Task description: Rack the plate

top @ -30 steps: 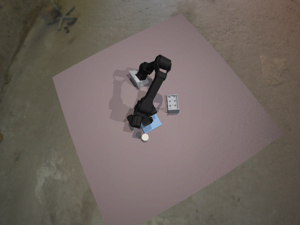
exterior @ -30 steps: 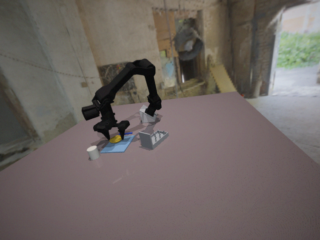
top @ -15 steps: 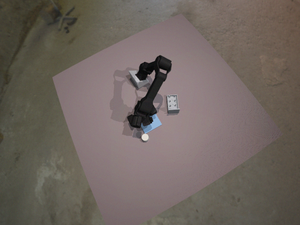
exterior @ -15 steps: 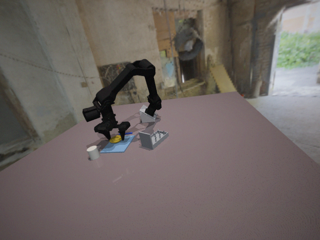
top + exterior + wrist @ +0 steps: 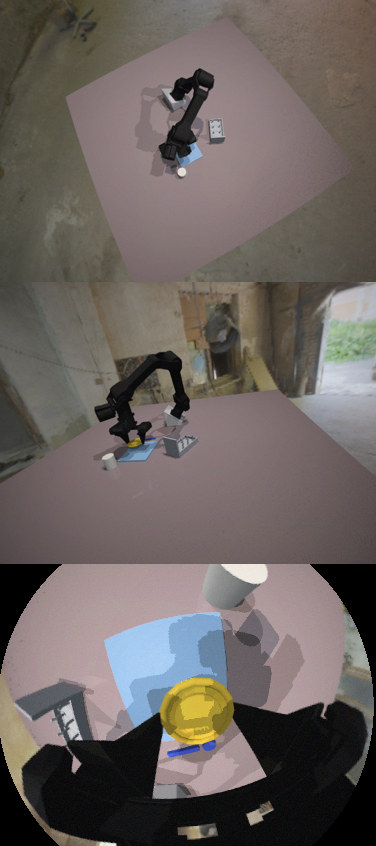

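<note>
Now: the light blue mat 30 mm ahead of my gripper tip, 20 mm to the left of it and 20 mm below it. Also, from my gripper tip: white cup: 120 mm ahead, 70 mm to the right; blue spoon: 80 mm behind, 20 mm to the left, 20 mm below; yellow plate: 10 mm above.
</note>
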